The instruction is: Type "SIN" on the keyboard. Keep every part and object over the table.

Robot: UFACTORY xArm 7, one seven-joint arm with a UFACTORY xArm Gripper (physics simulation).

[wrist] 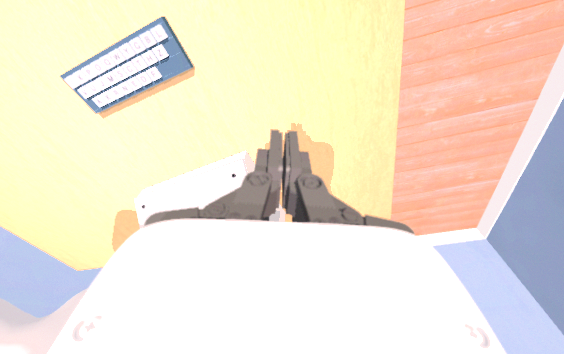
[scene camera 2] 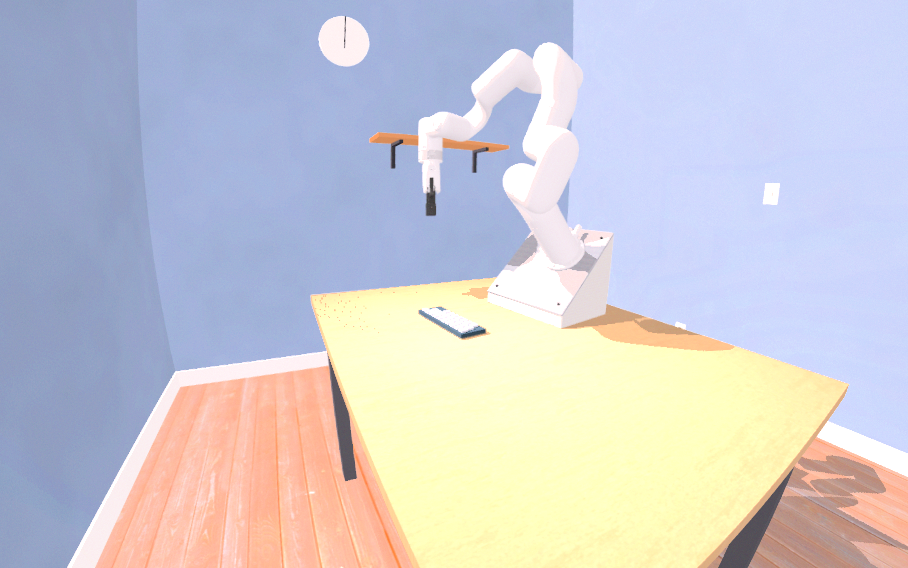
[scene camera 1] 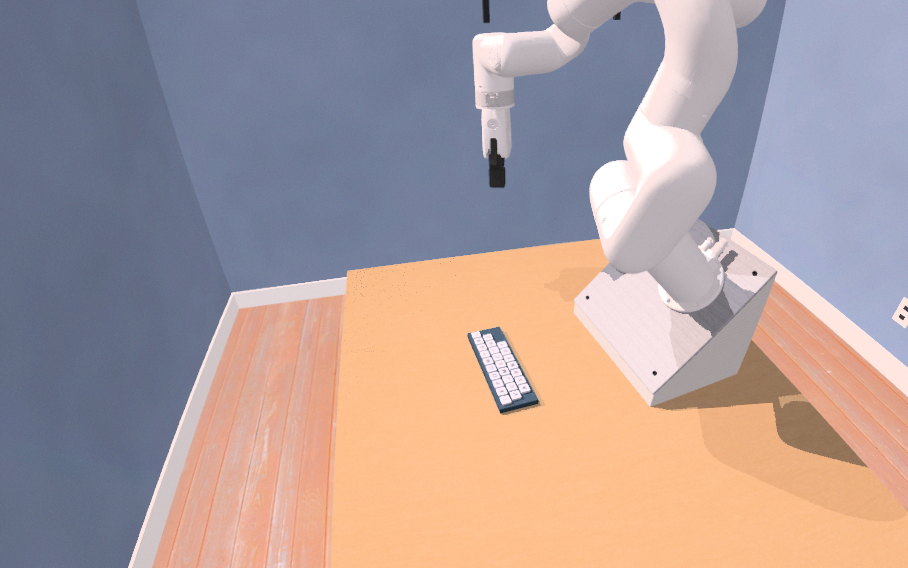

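Where they show: gripper, fingertip midpoint: [wrist: 282,150] [scene camera 2: 430,216] [scene camera 1: 497,186]; arm's base, link origin: [scene camera 2: 564,254] [scene camera 1: 691,281].
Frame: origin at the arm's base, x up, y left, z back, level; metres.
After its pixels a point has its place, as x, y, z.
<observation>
The keyboard [scene camera 1: 503,369] @[-0.151, -0.063, -0.351] [scene camera 2: 451,322] @[-0.153, -0.049, -0.368] [wrist: 171,64] @[-0.156, -0.164, -0.326], dark blue with white keys in three rows, lies flat on the table [scene camera 1: 415,468] @[-0.169, 0.083, -0.559] [scene camera 2: 535,435] @[-0.169, 0.370, -0.517] [wrist: 300,60] @[-0.169, -0.354, -0.246]. In the wrist view it is at the upper left, slanted. An S key [wrist: 120,74] @[-0.151, -0.079, -0.349] seems to show in its middle row and an N key [wrist: 125,89] @[-0.151, -0.067, -0.328] in the row nearest the gripper; the letters are small and blurred, and I cannot make out the I. My gripper [scene camera 1: 496,184] @[0.098, -0.332, -0.256] [scene camera 2: 430,212] @[0.098, -0.332, -0.256] [wrist: 282,150] @[0.098, -0.332, -0.256] is shut and empty, pointing down high above the table, off to one side of the keyboard.
The arm's wedge-shaped base [scene camera 1: 616,341] @[-0.124, -0.026, -0.129] [scene camera 2: 535,304] @[-0.127, 0.015, -0.134] [wrist: 195,189] @[-0.112, -0.065, -0.117] stands on the table near the keyboard. A wall shelf [scene camera 2: 395,139] is behind the arm. The table's side edge [scene camera 1: 340,375] @[-0.168, -0.172, -0.654] [wrist: 400,100] @[-0.169, -0.492, -0.117] borders the wooden floor [scene camera 1: 247,435] [wrist: 465,100].
</observation>
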